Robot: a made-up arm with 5 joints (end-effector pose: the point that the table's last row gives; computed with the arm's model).
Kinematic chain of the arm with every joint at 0, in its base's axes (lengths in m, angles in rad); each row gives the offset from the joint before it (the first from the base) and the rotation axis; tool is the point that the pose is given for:
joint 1: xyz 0 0 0.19 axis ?
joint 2: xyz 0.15 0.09 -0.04 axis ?
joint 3: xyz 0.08 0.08 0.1 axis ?
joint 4: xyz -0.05 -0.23 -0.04 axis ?
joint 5: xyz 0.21 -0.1 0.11 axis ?
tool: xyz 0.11 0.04 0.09
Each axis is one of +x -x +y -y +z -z.
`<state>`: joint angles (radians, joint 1 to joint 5).
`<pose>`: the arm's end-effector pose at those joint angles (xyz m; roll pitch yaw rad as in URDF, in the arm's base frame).
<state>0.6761 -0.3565 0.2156 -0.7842 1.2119</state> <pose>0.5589 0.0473 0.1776 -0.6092 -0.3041 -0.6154</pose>
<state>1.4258 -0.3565 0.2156 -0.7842 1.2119</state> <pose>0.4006 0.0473 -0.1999 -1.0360 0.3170 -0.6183</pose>
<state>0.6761 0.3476 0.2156 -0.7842 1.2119</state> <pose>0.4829 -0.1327 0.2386 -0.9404 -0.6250 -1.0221</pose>
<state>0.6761 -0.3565 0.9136 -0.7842 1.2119</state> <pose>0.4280 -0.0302 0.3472 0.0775 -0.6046 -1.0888</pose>
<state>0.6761 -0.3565 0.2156 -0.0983 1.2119</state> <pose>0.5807 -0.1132 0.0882 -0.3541 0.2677 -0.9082</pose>
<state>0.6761 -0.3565 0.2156 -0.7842 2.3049</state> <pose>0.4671 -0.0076 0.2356 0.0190 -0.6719 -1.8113</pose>
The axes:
joint 1: +y
joint 2: -z
joint 3: -y
joint 4: +x
joint 5: -z

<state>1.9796 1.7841 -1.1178 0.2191 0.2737</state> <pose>-0.0416 -0.1657 0.4199 -1.3066 -0.7242 -2.7232</pose>
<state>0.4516 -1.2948 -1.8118 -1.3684 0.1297</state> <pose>0.0315 0.1809 -0.0740 0.7078 1.0996 -2.8822</pose>
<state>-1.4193 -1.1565 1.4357 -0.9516 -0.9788</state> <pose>-0.2300 0.1358 0.3743 -2.8449 0.0698 2.0704</pose>
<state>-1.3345 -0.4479 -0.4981 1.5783 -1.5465</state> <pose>0.1319 -0.1505 0.6290 -0.9959 -0.6988 2.8647</pose>
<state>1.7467 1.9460 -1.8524 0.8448 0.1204</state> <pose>-0.1774 0.1803 0.4133 -0.3087 -0.1051 2.7645</pose>
